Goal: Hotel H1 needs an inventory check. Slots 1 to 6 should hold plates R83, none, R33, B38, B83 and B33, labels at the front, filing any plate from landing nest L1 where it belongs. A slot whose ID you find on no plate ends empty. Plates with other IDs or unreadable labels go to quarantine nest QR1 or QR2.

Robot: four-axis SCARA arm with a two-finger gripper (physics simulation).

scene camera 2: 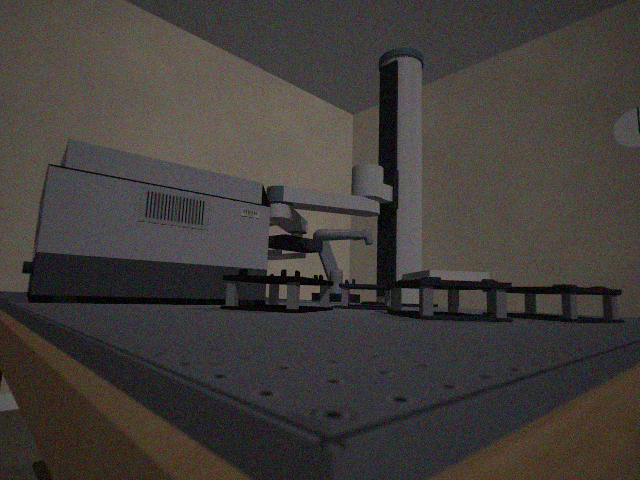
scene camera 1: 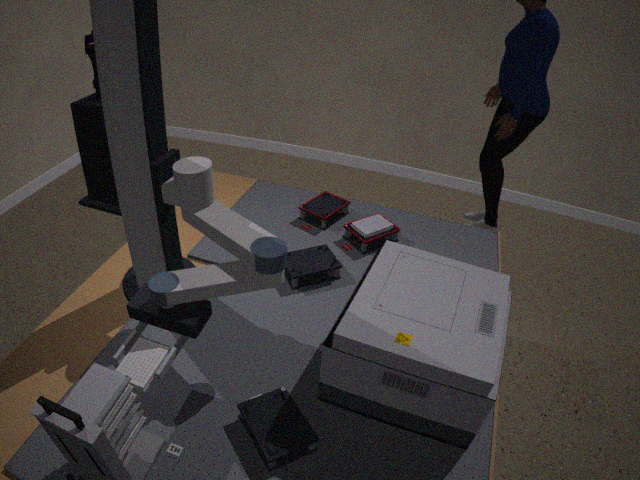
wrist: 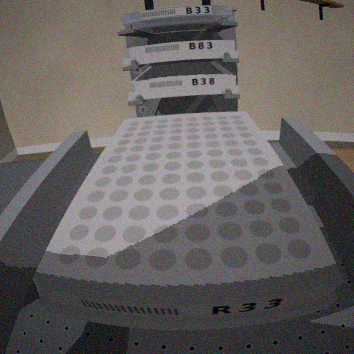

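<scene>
My gripper (scene camera 1: 146, 362) (wrist: 183, 137) is shut on a white well plate (scene camera 1: 143, 365) (wrist: 170, 180) labelled R33. It holds the plate level in front of hotel H1 (scene camera 1: 95, 387) (wrist: 234, 70), near its open side. In the wrist view three plates sit in the hotel: B33 (wrist: 175, 12) at the top, B83 (wrist: 172, 49) below it, then B38 (wrist: 175, 85). The held plate hides the lower slots. One red-rimmed quarantine nest (scene camera 1: 324, 205) is bare; the other (scene camera 1: 365, 239) bears a white plate (scene camera 1: 372, 226) (scene camera 2: 457, 275) whose label I cannot read.
A black nest (scene camera 1: 312, 262) stands beyond the arm's elbow. Another black nest or stand (scene camera 1: 278, 427) stands right of the hotel. A large grey instrument (scene camera 1: 418, 294) (scene camera 2: 155, 222) fills the table's right side. The arm's column (scene camera 1: 124, 129) (scene camera 2: 408, 170) rises at the left. A person (scene camera 1: 527, 77) stands behind the table.
</scene>
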